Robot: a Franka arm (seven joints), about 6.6 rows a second.
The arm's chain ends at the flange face. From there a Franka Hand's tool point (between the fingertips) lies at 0.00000 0.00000 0.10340 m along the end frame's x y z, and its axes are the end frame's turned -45 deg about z.
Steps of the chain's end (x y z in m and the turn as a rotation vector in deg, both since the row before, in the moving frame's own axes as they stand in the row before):
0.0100 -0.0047 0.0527 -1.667 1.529 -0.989
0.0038 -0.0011 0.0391 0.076 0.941 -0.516
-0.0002 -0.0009 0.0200 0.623 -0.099 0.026
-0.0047 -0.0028 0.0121 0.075 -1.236 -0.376
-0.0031 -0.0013 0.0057 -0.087 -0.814 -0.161
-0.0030 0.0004 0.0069 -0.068 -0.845 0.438
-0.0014 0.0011 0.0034 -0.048 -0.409 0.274
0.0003 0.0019 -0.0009 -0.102 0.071 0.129
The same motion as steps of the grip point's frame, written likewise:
0.0103 0.0078 0.0526 -2.260 -0.098 -0.989
0.0048 0.0030 0.0391 -0.612 0.719 -0.516
0.0012 -0.0017 0.0200 0.511 0.371 0.026
-0.0028 -0.0070 0.0121 0.927 -0.821 -0.376
-0.0024 -0.0040 0.0057 0.514 -0.637 -0.161
-0.0036 -0.0028 0.0069 0.549 -0.646 0.438
-0.0023 -0.0007 0.0034 0.255 -0.323 0.274
-0.0012 0.0018 -0.0009 -0.122 -0.022 0.129

